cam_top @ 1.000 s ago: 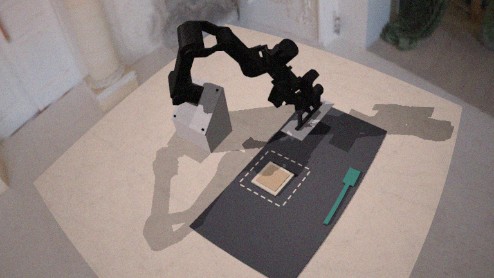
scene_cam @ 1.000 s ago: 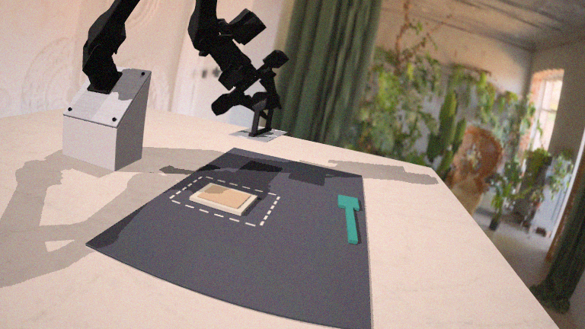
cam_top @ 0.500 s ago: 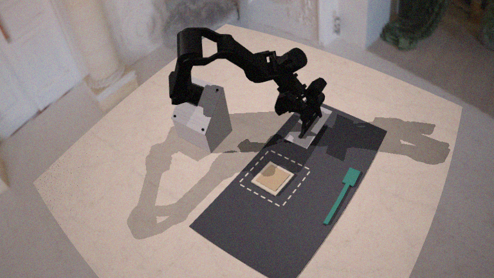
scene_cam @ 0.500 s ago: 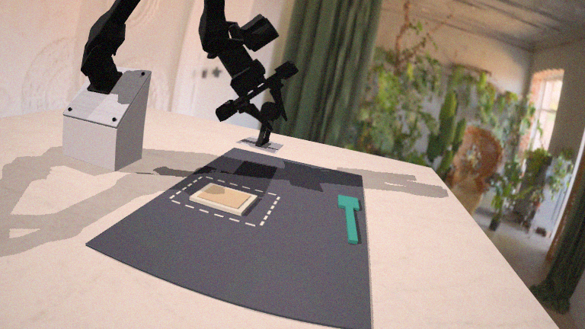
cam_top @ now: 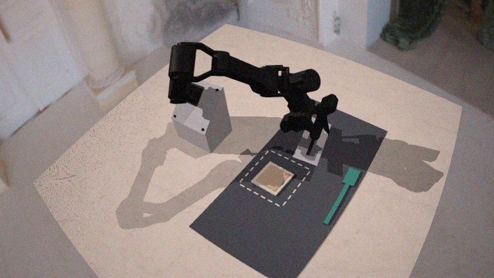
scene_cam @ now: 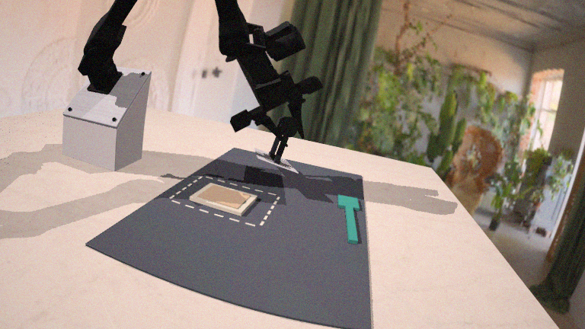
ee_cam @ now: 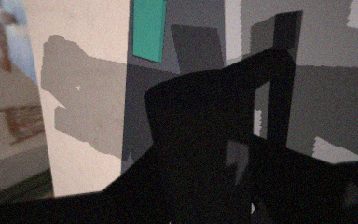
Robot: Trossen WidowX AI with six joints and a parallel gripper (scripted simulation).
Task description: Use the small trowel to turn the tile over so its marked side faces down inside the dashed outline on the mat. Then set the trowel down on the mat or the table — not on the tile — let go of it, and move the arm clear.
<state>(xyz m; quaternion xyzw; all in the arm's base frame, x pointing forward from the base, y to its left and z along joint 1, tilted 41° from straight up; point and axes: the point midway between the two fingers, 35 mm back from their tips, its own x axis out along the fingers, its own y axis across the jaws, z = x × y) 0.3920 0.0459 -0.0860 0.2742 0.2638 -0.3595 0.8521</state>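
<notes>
My gripper tip is now 11 cm to the left of the dark mat, 11 cm above it and 1 cm past it. From my gripper tip the other things lie so: tile: 15 cm to the right, 9 cm below, 9 cm behind; then small trowel: 3 cm behind, 1 cm to the right; then green t-shaped tool: 13 cm ahead, 9 cm to the right, 9 cm below.
</notes>
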